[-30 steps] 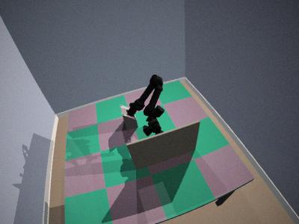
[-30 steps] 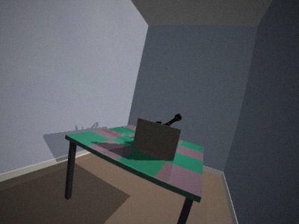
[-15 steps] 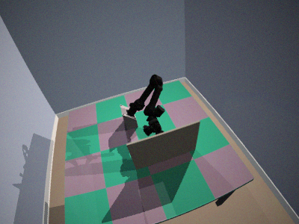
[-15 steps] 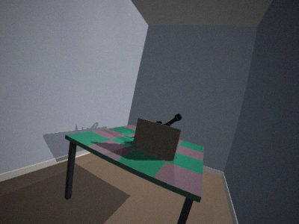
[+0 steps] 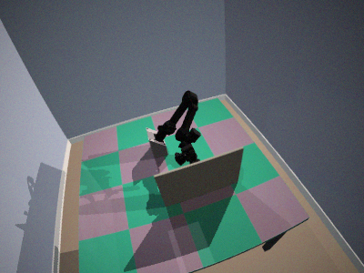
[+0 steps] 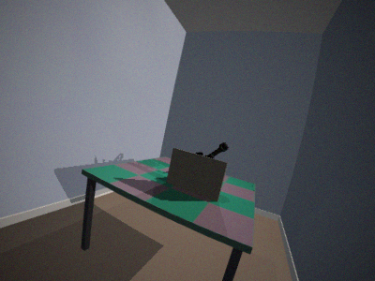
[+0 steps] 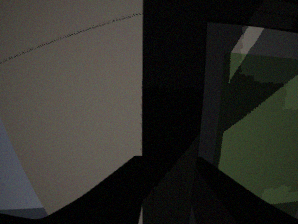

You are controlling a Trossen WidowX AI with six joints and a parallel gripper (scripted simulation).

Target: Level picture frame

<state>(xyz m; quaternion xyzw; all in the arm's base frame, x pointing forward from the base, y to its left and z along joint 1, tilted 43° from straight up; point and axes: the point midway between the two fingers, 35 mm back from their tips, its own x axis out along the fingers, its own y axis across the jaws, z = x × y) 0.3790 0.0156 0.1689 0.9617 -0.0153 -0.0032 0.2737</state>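
My gripper tip is 50 mm above the picture frame, 10 mm to the right of it and 10 mm short of it. Round my gripper tip: wall panel 70 mm below, 20 mm ahead, 10 mm to the left.
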